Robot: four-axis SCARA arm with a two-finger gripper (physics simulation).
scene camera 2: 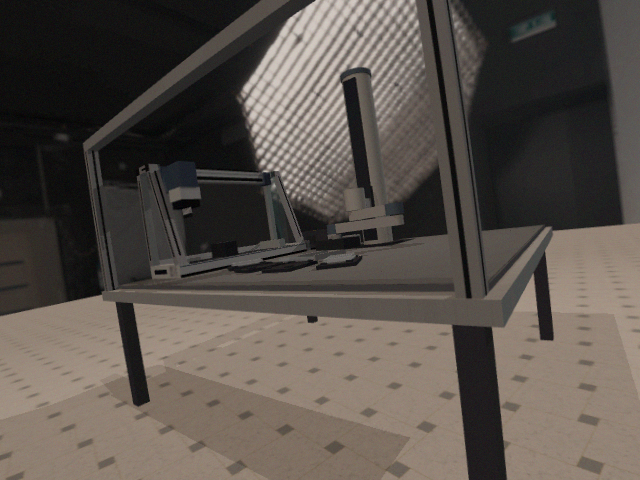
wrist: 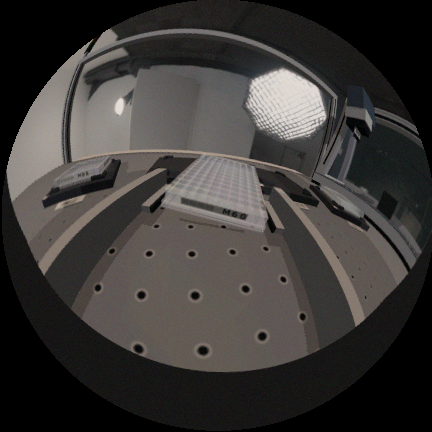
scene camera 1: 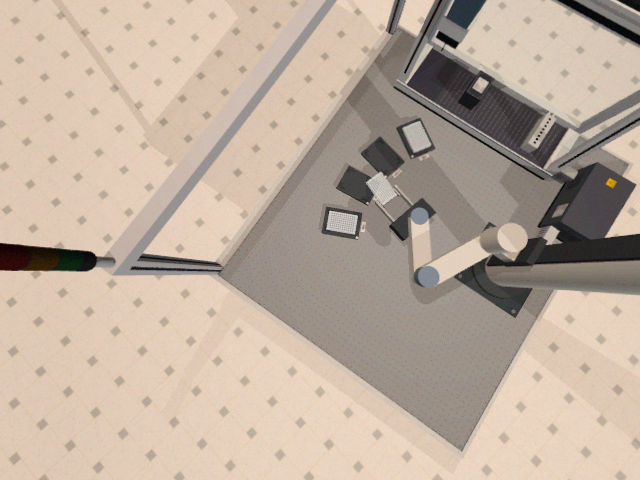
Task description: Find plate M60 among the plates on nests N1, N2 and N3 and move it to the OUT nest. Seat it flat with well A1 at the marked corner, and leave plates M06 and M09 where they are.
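Pixels of known places: gripper, fingertip midpoint: [scene camera 2: 305, 257] [wrist: 218, 185] [scene camera 1: 385, 193]; arm's base, origin of the base link: [scene camera 1: 499, 268].
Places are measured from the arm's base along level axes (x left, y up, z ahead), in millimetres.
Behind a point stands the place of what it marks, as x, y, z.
Observation:
Plate M60 [scene camera 1: 381, 188] @(4, 39, 627) [wrist: 215, 187] @(16, 32, 592), pale and many-welled, is off the nests, near the inner ends of two dark nests without plates [scene camera 1: 353, 184] @(54, 25, 741) [scene camera 1: 379, 155] @(-127, 25, 719). It is skewed in the wrist view. My gripper [scene camera 1: 385, 192] @(12, 32, 600) [wrist: 218, 185] @(12, 32, 600) is shut on plate M60, a pad against each long side. Whether the plate's underside touches the deck or a nest is unclear. Plate M06 [scene camera 1: 342, 222] @(229, 38, 684) [wrist: 82, 175] @(189, 33, 635) sits on the lower-left nest. Another plate [scene camera 1: 416, 136] @(-290, 39, 630) [wrist: 341, 201] @(-231, 37, 596) sits on the upper-right nest, its label unreadable. I cannot tell which nest is OUT.
A framed machine with a dark slatted deck [scene camera 1: 509, 126] @(-546, 62, 315) stands beyond the upper-right nest. A dark box [scene camera 1: 586, 204] @(-369, 128, -84) stands at the table's right edge. The arm's column [scene camera 2: 371, 149] @(57, 486, 48) rises behind the nests. A frame post [scene camera 2: 452, 155] @(707, 213, 1044) stands at a near table corner.

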